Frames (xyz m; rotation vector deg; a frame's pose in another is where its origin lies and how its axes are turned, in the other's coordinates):
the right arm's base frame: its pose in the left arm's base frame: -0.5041 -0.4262 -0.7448 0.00 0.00 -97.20
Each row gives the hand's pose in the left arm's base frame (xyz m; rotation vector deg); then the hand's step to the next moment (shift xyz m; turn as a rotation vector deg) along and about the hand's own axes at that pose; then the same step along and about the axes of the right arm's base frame.
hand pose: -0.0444 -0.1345 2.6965 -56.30 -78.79 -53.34
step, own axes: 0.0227 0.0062 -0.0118 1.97 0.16 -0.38
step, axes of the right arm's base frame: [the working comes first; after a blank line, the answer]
step, axes of the left arm's base frame: 0.0098 -0.0082 0.0230 0.28 -0.23 1.98

0.0069 0.0107 0.0230 0.19 0.30 1.98
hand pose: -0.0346 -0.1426 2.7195 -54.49 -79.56 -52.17
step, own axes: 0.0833 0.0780 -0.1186 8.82 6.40 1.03
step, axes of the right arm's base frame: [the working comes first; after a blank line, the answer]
step, axes of the left arm's base frame: 0.1156 -0.0788 0.0867 5.52 3.61 8.74

0.0636 0.1246 0.0867 -4.27 5.02 8.74
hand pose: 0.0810 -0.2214 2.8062 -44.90 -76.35 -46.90
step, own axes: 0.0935 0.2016 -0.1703 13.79 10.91 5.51
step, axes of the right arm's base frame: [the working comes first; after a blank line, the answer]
step, axes of the left arm's base frame: 0.2650 -0.0501 0.0752 7.45 9.45 13.95

0.0165 0.2692 0.0752 -10.31 6.21 13.95
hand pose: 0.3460 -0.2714 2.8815 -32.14 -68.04 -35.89
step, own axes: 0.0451 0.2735 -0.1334 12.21 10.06 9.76
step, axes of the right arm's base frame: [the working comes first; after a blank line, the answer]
step, axes of the left arm's base frame: 0.2928 0.0934 -0.0138 3.64 12.04 13.69

-0.1294 0.2787 -0.0138 -12.40 2.10 13.69
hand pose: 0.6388 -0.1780 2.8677 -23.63 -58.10 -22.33
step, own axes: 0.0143 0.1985 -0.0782 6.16 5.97 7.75
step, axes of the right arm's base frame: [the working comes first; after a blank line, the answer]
step, axes of the left arm's base frame: 0.1619 0.1290 -0.0536 0.22 8.26 8.09

-0.1483 0.1445 -0.0536 -8.22 -0.82 8.09
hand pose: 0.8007 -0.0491 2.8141 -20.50 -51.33 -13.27
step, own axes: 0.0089 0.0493 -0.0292 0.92 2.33 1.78
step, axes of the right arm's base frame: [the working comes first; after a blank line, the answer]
step, axes of the left arm's base frame: 0.0433 0.0331 -0.0198 0.08 2.80 1.27

-0.0383 0.0388 -0.0198 -2.79 -0.27 1.27
